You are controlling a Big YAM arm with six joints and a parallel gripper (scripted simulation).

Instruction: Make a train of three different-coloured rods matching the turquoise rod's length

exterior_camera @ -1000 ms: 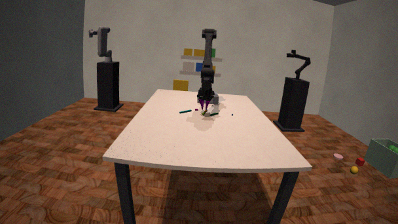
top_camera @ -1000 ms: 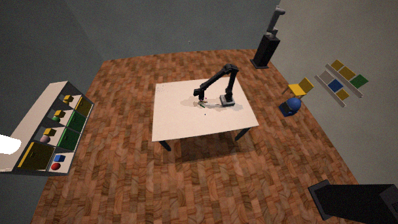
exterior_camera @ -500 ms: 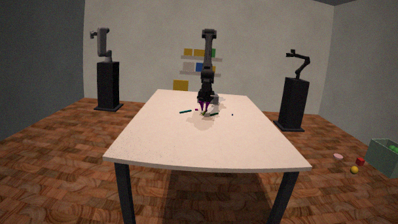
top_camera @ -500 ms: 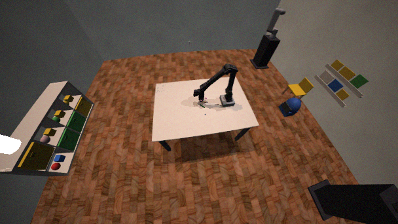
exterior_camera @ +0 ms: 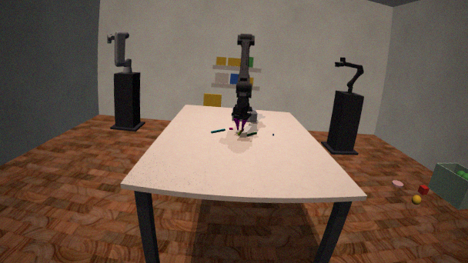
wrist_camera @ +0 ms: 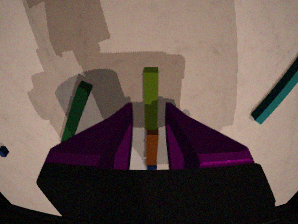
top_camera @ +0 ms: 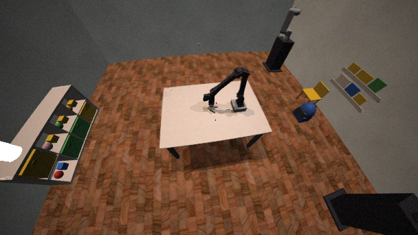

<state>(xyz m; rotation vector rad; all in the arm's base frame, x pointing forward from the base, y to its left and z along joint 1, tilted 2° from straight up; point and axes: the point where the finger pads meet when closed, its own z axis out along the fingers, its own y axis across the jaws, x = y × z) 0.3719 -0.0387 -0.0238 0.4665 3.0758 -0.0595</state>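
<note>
Now: hand 3 cm above the lime rod. Also, from my hand: magenta rod: 8 cm behind, 5 cm to the right, 3 cm below; then orange rod: 5 cm behind, 3 cm below, 1 cm to the left; then green rod: 7 cm to the left, 3 cm below.
</note>
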